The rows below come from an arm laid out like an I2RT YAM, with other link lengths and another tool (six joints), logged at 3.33 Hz.
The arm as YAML. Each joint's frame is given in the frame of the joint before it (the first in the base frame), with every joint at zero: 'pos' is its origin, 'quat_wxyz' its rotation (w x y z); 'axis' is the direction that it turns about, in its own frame. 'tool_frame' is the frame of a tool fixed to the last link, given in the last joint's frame.
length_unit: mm
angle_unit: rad
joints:
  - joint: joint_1
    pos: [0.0, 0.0, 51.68]
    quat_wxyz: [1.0, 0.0, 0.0, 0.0]
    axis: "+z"
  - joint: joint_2
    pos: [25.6, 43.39, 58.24]
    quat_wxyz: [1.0, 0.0, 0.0, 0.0]
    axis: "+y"
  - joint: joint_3
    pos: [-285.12, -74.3, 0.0]
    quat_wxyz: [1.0, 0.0, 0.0, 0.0]
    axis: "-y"
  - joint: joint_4
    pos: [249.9, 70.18, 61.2]
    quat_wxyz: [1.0, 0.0, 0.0, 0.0]
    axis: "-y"
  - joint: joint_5
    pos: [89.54, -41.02, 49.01]
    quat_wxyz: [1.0, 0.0, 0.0, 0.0]
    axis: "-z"
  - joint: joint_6
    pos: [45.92, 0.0, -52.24]
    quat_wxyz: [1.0, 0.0, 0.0, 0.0]
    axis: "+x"
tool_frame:
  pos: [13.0, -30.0, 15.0]
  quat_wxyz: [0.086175, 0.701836, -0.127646, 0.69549]
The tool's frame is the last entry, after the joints.
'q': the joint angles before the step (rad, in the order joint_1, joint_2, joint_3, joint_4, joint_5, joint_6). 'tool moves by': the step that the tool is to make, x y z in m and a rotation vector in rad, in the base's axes. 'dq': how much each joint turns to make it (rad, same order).
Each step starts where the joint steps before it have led.
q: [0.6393 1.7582 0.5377 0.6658 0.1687 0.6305]
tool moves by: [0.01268 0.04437 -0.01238 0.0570 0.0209 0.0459]
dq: [0.0729 0.1348 0.1225 0.0211 -0.0071 0.0640]
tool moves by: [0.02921 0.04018 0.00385 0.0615 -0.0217 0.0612]
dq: [0.0202 0.1054 0.1694 -0.0080 -0.0514 0.0074]
